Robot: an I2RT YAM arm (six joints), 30 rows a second.
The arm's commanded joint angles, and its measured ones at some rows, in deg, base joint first. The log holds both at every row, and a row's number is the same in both.
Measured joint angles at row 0:
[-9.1 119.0 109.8 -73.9 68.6 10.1]
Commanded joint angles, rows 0 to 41:
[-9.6 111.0 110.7 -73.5 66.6 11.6]
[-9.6 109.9 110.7 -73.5 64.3 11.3]
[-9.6 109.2 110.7 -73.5 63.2 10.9]
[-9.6 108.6 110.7 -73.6 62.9 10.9]
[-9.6 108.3 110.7 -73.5 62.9 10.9]
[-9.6 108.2 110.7 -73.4 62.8 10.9]
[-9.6 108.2 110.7 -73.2 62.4 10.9]
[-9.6 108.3 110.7 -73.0 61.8 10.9]
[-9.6 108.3 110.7 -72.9 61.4 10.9]
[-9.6 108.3 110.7 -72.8 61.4 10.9]
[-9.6 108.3 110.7 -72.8 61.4 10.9]
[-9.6 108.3 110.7 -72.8 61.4 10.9]
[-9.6 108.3 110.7 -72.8 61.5 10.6]
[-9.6 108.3 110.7 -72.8 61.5 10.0]
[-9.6 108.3 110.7 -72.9 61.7 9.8]
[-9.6 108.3 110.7 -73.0 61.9 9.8]
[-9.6 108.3 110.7 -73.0 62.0 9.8]
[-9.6 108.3 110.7 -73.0 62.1 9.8]
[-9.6 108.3 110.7 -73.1 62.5 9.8]
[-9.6 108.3 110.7 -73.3 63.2 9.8]
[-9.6 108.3 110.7 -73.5 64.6 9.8]
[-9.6 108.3 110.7 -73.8 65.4 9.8]
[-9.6 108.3 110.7 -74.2 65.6 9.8]
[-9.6 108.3 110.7 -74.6 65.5 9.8]
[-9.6 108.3 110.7 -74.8 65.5 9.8]
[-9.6 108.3 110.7 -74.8 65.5 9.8]
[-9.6 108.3 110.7 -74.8 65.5 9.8]
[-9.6 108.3 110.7 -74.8 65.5 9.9]
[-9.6 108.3 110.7 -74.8 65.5 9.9]
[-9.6 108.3 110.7 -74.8 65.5 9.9]
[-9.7 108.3 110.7 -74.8 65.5 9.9]
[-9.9 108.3 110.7 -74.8 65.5 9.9]
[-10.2 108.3 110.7 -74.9 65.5 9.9]
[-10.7 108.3 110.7 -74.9 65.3 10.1]
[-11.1 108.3 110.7 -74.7 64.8 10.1]
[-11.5 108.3 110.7 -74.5 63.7 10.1]
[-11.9 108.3 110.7 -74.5 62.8 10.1]
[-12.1 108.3 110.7 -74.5 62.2 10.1]
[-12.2 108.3 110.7 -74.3 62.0 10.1]
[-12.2 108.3 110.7 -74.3 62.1 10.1]
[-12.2 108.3 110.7 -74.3 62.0 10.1]
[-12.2 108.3 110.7 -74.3 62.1 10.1]
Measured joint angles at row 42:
[-12.1 109.1 109.8 -74.5 61.2 10.0]
